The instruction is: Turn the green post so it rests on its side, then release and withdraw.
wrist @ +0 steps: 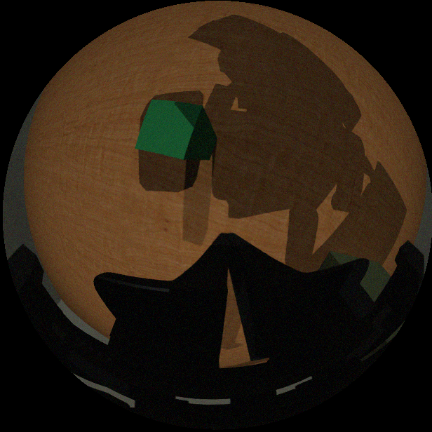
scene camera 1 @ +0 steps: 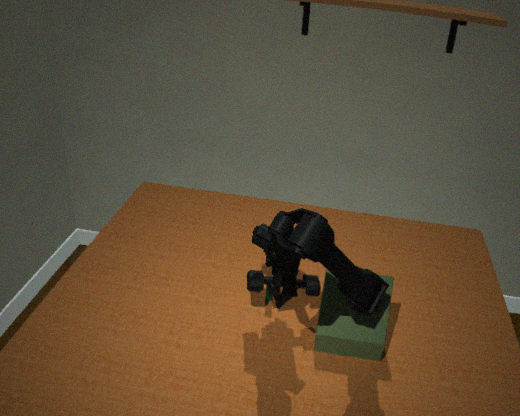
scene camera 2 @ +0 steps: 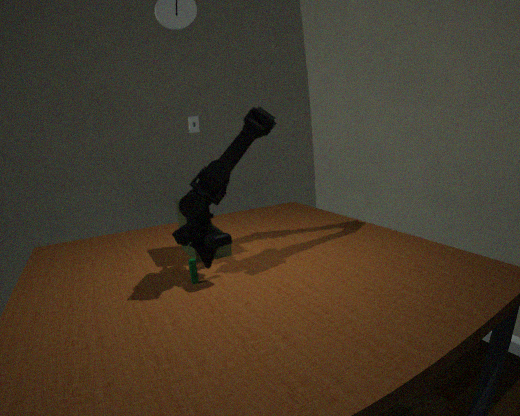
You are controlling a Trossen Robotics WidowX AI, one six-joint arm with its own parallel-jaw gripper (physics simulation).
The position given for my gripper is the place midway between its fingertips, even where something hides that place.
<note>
In view: my gripper point(scene camera 1: 277, 307) and a green post point(wrist: 180, 129).
My gripper is seen too in the wrist view point(wrist: 226, 239) and in scene camera 2 point(scene camera 2: 208, 267).
</note>
